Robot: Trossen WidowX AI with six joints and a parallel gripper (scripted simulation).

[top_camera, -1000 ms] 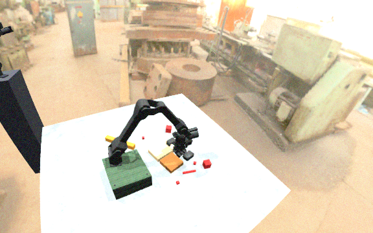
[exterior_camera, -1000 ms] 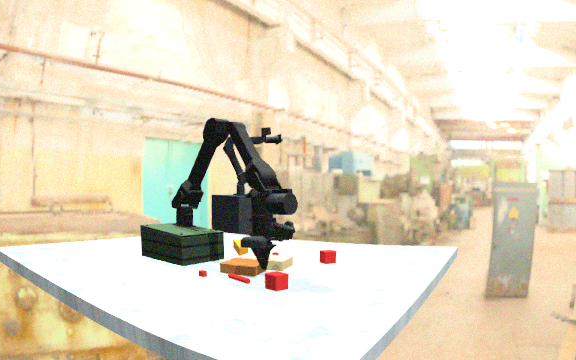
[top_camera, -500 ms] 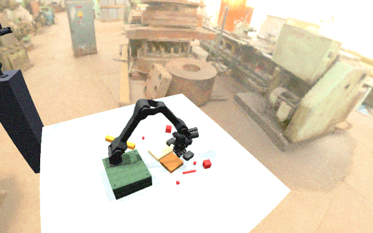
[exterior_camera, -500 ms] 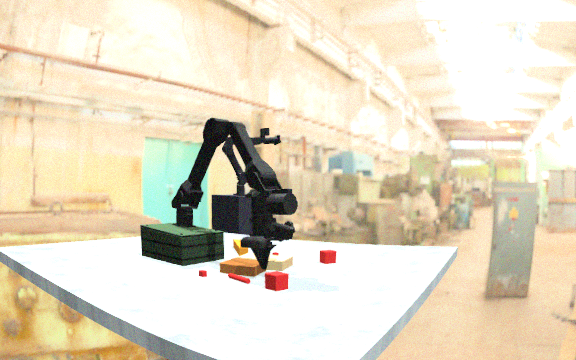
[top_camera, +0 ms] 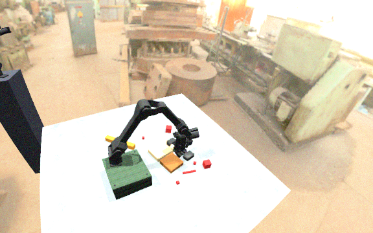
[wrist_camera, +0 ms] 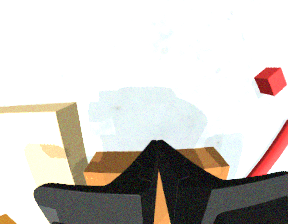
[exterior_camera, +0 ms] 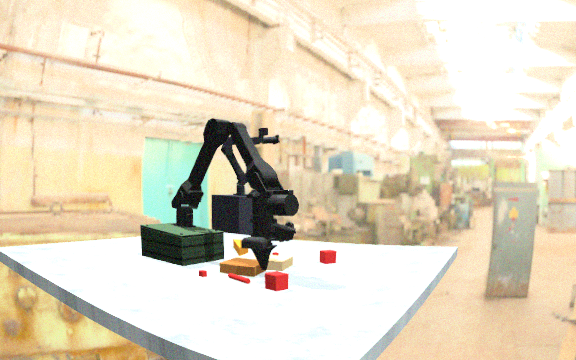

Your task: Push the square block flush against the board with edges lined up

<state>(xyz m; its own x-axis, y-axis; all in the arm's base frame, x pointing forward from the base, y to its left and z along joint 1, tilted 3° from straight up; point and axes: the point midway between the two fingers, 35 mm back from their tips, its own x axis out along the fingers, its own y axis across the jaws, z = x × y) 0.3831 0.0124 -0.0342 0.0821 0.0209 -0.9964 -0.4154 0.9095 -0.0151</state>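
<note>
Right now the red stick is 20 mm ahead of my gripper tip, 120 mm to the right of it and 10 mm below it. The rest, counted from my gripper tip: yellow bar (350 mm behind, 220 mm to the left); then board (90 mm behind, 90 mm to the left); then square block (60 mm behind, 30 mm to the right).
</note>
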